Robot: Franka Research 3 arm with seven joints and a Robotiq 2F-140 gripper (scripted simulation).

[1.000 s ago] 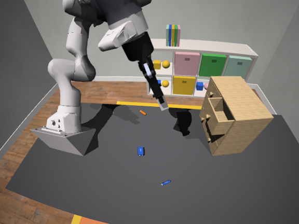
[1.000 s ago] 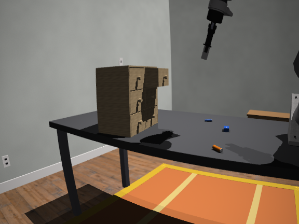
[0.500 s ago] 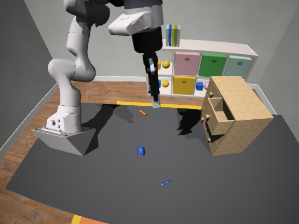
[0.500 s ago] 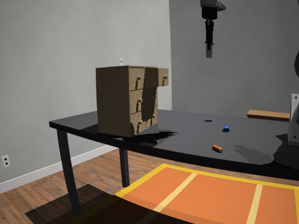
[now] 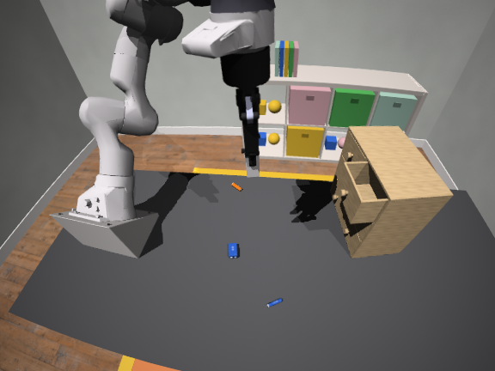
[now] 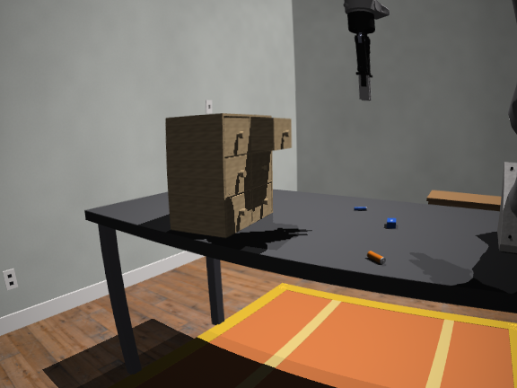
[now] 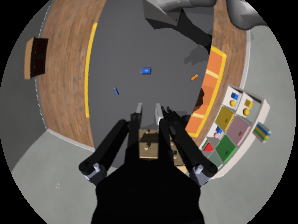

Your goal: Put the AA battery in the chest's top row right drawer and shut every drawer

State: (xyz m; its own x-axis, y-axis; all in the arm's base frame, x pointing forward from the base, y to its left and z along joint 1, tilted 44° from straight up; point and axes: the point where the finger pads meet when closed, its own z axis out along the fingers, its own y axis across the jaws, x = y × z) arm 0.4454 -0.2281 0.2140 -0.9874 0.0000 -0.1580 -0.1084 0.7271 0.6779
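The orange AA battery lies 90 mm behind my hand, 250 mm to the left of it and 370 mm below it. Round my hand: blue block-shaped battery: 70 mm behind, 40 mm to the right, 370 mm below; then thin blue cylinder: 60 mm ahead, 190 mm to the right, 370 mm below.
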